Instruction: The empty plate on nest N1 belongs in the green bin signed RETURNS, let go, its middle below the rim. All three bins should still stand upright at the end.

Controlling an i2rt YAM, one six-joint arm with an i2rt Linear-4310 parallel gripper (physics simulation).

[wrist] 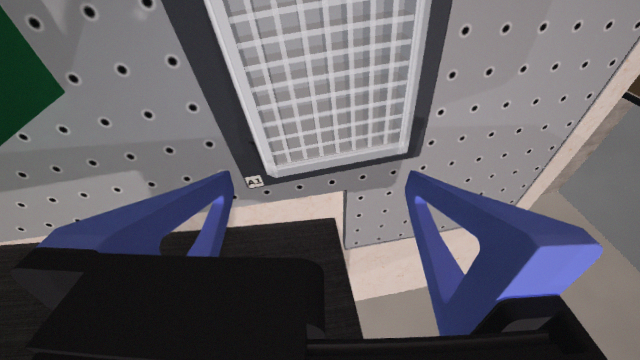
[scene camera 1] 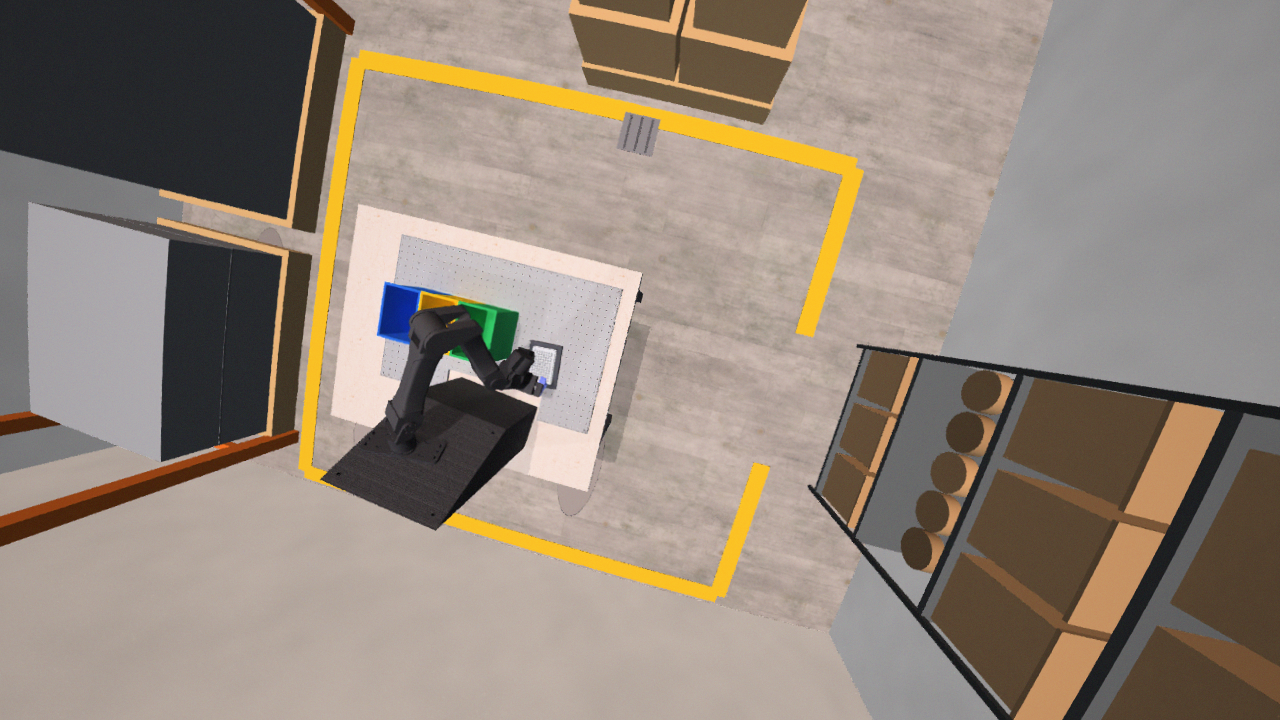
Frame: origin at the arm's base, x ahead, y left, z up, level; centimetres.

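Seen in the pictures: gripper, fingertip midpoint: point(wrist: 319, 180) point(scene camera 1: 534, 381); arm's base, link origin: point(scene camera 1: 404, 446).
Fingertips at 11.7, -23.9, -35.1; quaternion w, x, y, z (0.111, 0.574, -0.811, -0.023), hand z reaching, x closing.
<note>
Pixels of each thing's top centre, then the offset from my fingertips to it, as dx, dy, dz. Level surfaces: height alone.
- green bin, top centre: point(scene camera 1: 472, 333) +17.9, +13.9, +14.2
- yellow bin, top centre: point(scene camera 1: 434, 323) +21.3, +26.5, +14.2
- blue bin, top centre: point(scene camera 1: 398, 313) +24.7, +39.1, +14.2
- grey perforated board, surface height: dz -3.8
- pale table, surface height: dz -5.1
The clear, gridded plate point(scene camera 1: 544, 361) point(wrist: 330, 85) lies in the dark frame of its nest point(scene camera 1: 546, 343) point(wrist: 210, 65); a small tag at the nest's corner reads A1. No contents show in the plate. My gripper point(scene camera 1: 542, 383) point(wrist: 319, 180) is open, its blue fingers apart and empty, close to the near short end of the plate in the wrist view. The green bin point(scene camera 1: 503, 331) point(wrist: 25, 80) stands upright left of the nest. The yellow bin point(scene camera 1: 435, 307), partly hidden by the arm, and the blue bin point(scene camera 1: 400, 313) stand further left. The bin signs are not readable.
The nest and bins are on a grey perforated board point(scene camera 1: 577, 313) point(wrist: 120, 105) on a pale table point(scene camera 1: 501, 243). The dark arm base block point(scene camera 1: 483, 420) stands at the near side. The arm reaches over the front of the bins. Yellow tape point(scene camera 1: 501, 85) outlines the floor area.
</note>
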